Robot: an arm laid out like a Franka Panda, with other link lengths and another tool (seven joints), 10 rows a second.
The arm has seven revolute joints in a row. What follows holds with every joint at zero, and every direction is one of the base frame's.
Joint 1 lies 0.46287 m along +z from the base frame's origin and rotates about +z.
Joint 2 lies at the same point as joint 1 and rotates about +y.
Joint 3 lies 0.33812 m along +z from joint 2 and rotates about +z.
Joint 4 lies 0.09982 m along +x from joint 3 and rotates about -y.
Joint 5 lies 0.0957 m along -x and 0.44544 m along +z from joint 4 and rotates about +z.
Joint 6 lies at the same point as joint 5 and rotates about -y.
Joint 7 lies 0.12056 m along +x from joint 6 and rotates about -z.
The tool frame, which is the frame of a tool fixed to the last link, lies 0.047 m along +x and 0.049 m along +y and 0.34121 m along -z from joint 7; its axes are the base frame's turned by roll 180, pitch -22.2 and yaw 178.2 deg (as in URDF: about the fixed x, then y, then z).
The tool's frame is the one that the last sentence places.
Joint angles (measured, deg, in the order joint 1, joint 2, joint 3, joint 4, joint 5, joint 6, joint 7), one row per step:
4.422, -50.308, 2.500, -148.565, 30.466, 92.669, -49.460
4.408, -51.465, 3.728, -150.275, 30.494, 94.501, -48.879
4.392, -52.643, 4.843, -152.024, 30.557, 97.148, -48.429
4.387, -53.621, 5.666, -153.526, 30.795, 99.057, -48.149
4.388, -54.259, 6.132, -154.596, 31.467, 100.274, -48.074
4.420, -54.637, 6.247, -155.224, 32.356, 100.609, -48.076
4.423, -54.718, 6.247, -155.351, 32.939, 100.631, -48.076
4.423, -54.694, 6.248, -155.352, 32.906, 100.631, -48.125
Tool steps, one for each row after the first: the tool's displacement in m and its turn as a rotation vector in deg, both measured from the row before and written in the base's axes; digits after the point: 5 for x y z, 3 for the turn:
0.00046, 0.00278, -0.01124, -1.050, -0.881, -0.679
0.00565, 0.00134, -0.00989, -0.904, -1.665, -1.035
0.00299, 0.00117, -0.00803, -0.503, -1.105, -0.750
0.00156, 0.00245, -0.00417, 0.218, -0.590, -0.531
-0.00105, 0.00336, -0.00081, 0.725, 0.042, -0.266
-0.00035, 0.00236, 0.00129, 0.558, 0.095, -0.127
-0.00006, -0.00015, -0.00028, -0.033, -0.001, 0.050

